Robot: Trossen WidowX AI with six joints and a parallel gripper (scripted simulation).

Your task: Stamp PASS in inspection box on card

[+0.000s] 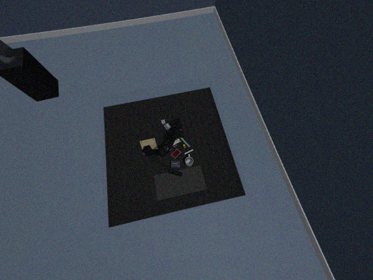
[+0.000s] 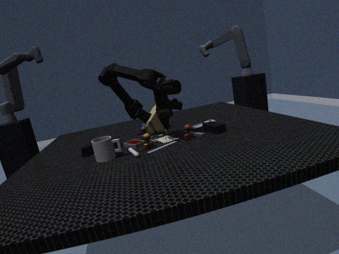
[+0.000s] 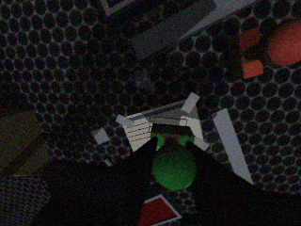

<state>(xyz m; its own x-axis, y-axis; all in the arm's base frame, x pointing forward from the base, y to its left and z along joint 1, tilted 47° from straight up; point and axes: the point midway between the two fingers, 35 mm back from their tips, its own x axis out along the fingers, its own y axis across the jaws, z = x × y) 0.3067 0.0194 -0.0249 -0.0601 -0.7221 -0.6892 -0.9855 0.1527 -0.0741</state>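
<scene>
My gripper tip is now 5 cm above the white card, 1 cm to the left of it and 1 cm past it. From my gripper tip the other things lie so: red-knobbed stamp (7 cm to the left, 7 cm ahead, 3 cm below); then ruler strip (9 cm ahead, 5 cm to the right, 5 cm below); then green-knobbed stamp (right at my gripper tip).
</scene>
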